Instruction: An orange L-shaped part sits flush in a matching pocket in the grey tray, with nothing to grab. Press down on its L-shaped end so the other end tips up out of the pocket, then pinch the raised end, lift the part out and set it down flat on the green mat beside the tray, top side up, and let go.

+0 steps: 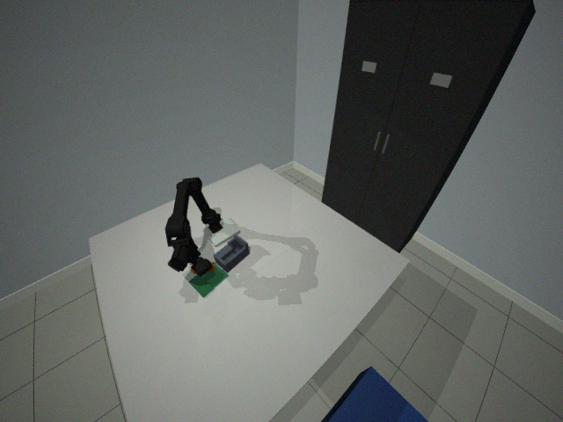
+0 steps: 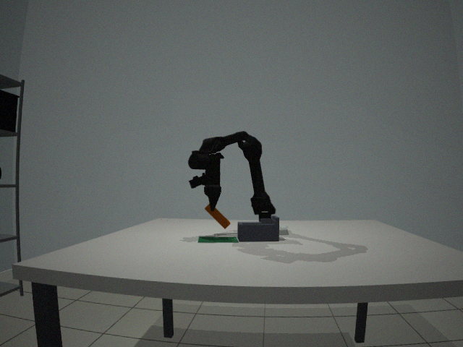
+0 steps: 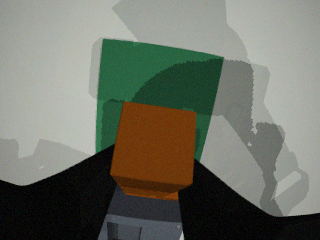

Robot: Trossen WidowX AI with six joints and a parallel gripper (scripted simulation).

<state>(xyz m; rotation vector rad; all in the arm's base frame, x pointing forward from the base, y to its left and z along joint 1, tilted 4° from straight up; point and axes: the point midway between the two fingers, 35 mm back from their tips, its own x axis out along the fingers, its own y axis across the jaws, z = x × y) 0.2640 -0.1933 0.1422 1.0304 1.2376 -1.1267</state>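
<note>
The green mat is 20 mm to the left of my gripper tip and 130 mm below it. The rest, counted from my gripper tip: orange L-shaped part (20 mm behind, 30 mm to the left, 30 mm below).
</note>
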